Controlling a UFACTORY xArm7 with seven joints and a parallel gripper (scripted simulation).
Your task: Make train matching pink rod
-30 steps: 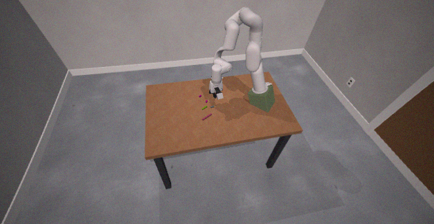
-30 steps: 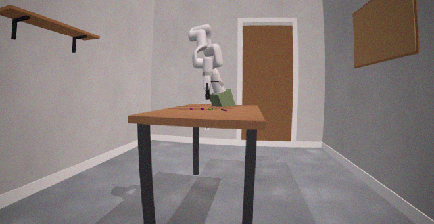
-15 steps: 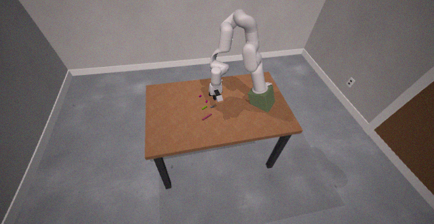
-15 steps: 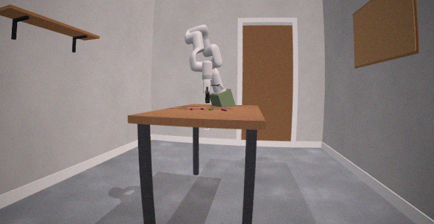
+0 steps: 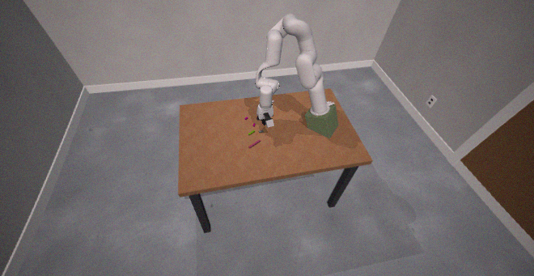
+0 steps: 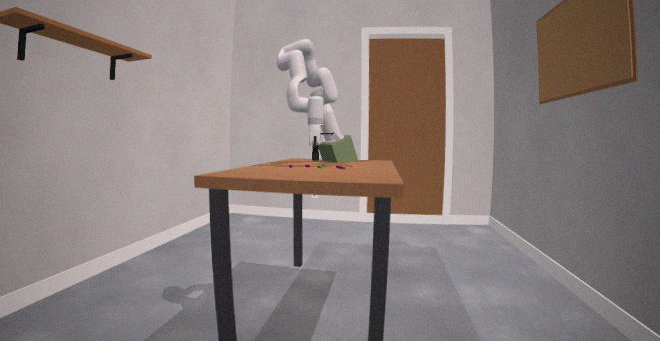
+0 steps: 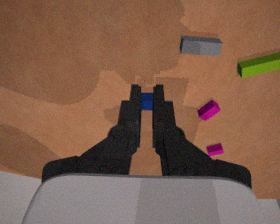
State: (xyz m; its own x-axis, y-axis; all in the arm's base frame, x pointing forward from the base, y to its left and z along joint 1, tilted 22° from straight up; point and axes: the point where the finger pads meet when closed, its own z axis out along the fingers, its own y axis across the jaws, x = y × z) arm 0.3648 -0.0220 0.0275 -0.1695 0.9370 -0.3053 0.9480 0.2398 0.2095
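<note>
Right now my hand is 4 cm to the right of the grey rod, 4 cm above it and 3 cm short of it. Round my hand: lime rod: 10 cm ahead, 4 cm to the left, 4 cm below; pink rod: 14 cm to the left, 9 cm ahead, 4 cm below; blue rod: 2 cm below.
</note>
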